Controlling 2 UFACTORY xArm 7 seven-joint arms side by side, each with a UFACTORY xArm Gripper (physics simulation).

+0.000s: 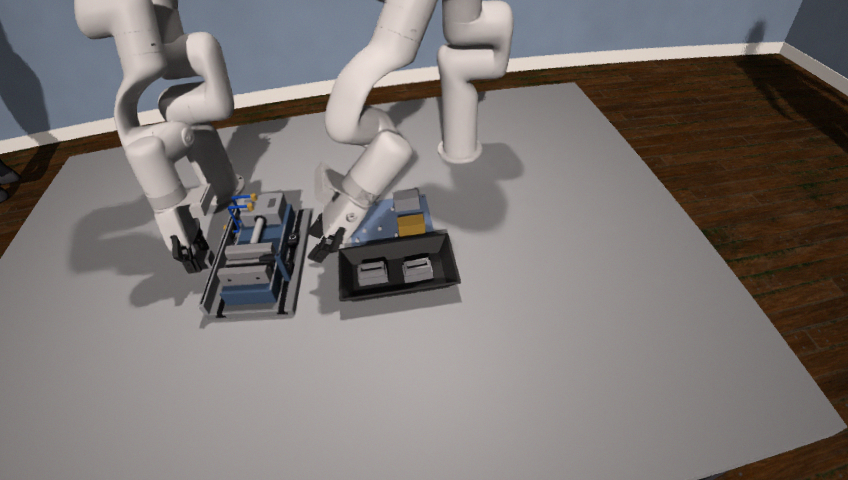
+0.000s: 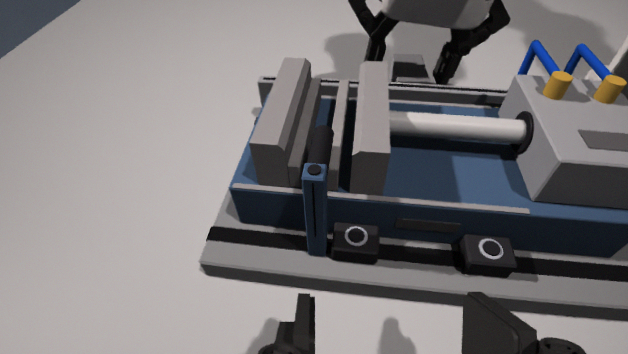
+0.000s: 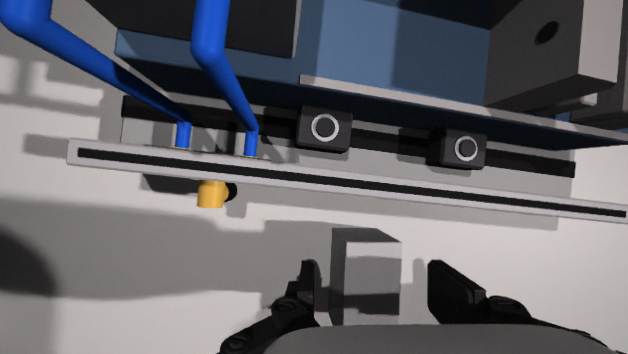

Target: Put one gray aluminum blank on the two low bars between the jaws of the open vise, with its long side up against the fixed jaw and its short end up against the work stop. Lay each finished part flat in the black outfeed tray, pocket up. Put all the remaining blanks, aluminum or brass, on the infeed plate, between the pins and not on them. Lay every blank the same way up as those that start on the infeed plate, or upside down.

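Pixels of known places: left gripper, fingertip midpoint: (image 1: 313, 247) (image 2: 388, 325); right gripper, fingertip midpoint: (image 1: 199, 261) (image 2: 405, 77) (image 3: 370, 284); left arm's base at its link origin: (image 1: 459, 150); right arm's base at its link origin: (image 1: 223, 190).
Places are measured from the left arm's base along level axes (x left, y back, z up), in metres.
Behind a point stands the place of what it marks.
Note:
The open vise (image 1: 248, 293) @[z 0.056, x -0.546, y -0.430 m] (image 2: 440, 172) @[z 0.060, x -0.507, y -0.297 m] (image 3: 360, 45) @[z 0.060, x -0.561, y -0.264 m] has two low bars (image 2: 306, 131) @[z 0.080, x -0.528, y -0.385 m] (image 2: 341, 115) @[z 0.080, x -0.544, y -0.361 m] between its fixed jaw (image 1: 245, 274) (image 2: 282, 115) @[z 0.096, x -0.524, y -0.399 m] and moving jaw (image 1: 248, 252) (image 2: 372, 110); no blank lies on them. The work stop (image 1: 283, 267) @[z 0.065, x -0.472, y -0.386 m] (image 2: 315, 215) @[z 0.067, x -0.469, y -0.380 m] stands at one side. A gray blank (image 2: 411, 72) @[z 0.036, x -0.675, y -0.277 m] (image 3: 375, 272) @[z 0.036, x -0.673, y -0.278 m] is on the mat beyond the vise's opposite side, between the open fingers of my right gripper (image 1: 195, 261) @[z 0.024, x -0.686, y -0.279 m] (image 2: 405, 77) @[z 0.024, x -0.686, y -0.279 m] (image 3: 370, 284) @[z 0.024, x -0.686, y -0.279 m], with gaps both sides. My left gripper (image 1: 327, 248) @[z 0.069, x -0.407, y -0.349 m] (image 2: 388, 325) @[z 0.069, x -0.407, y -0.349 m] is open and empty, beside the work-stop side.
The black outfeed tray (image 1: 398, 292) @[z 0.041, x -0.251, y -0.484 m] holds two gray parts (image 1: 372, 272) @[z 0.045, x -0.295, y -0.426 m] (image 1: 417, 270) @[z 0.042, x -0.205, y -0.439 m]. Behind it, the blue infeed plate (image 1: 379, 218) @[z 0.008, x -0.260, y -0.231 m] bears a gray blank (image 1: 406, 200) @[z 0.040, x -0.189, y -0.220 m] and a brass blank (image 1: 411, 224) @[z 0.044, x -0.193, y -0.308 m]. A slotted rail (image 3: 350, 179) @[z 0.050, x -0.621, y -0.260 m] and blue hoses (image 1: 238, 208) @[z 0.075, x -0.584, y -0.181 m] (image 3: 207, 45) @[z 0.110, x -0.592, y -0.214 m] stand between the right gripper and the vise.

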